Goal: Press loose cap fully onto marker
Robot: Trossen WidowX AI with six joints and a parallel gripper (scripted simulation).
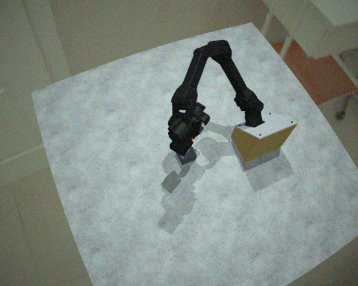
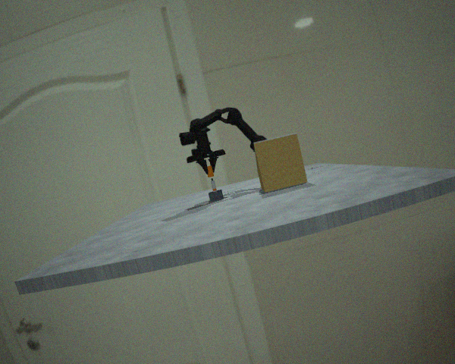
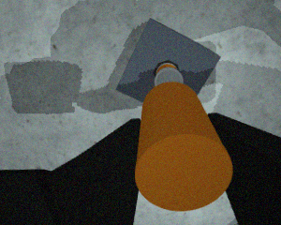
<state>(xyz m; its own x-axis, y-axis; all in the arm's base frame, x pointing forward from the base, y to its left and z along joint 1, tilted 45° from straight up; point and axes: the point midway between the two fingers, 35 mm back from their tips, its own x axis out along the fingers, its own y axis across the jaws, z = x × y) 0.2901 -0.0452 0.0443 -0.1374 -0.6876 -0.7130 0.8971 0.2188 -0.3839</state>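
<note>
The grey holder block lies 110 mm below my gripper tip. Round my gripper tip: orange cap 10 mm above.
</note>
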